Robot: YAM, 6 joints.
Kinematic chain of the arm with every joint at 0, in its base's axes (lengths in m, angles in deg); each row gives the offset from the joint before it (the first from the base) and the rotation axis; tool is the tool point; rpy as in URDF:
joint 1: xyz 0 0 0.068 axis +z
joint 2: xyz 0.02 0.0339 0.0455 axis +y
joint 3: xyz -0.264 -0.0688 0 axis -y
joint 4: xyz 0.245 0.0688 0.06 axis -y
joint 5: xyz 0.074 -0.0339 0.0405 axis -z
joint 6: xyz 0.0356 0 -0.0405 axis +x
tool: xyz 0 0 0 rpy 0 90 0
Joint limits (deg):
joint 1: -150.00..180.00
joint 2: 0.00..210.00
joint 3: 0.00..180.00
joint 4: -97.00..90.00
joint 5: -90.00..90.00
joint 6: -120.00..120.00
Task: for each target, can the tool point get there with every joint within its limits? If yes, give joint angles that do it. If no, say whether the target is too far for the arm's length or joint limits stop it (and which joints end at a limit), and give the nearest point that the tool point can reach.
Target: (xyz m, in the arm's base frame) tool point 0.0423 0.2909 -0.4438
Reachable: no: joint limits stop it (at a limit: joint 2) | nearest point 0.0413 0.2840 -0.3783 | short by 0.066 m
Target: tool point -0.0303 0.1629 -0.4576
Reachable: no: joint limits stop it (at a limit: joint 2) | nearest point -0.0332 0.1784 -0.3741 | short by 0.085 m
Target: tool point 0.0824 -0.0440 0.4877
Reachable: yes | joints -22.96 37.33 53.85 36.61 13.55 -83.20
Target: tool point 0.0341 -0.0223 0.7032
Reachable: yes | joints 93.42 72.93 146.59 1.97 66.65 -90.27
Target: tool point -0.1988 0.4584 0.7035
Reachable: no: too far | nearest point -0.1650 0.3805 0.5991 | short by 0.135 m
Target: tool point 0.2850 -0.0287 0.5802
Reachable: yes | joints -6.32 88.64 124.41 -30.05 -4.58 66.21
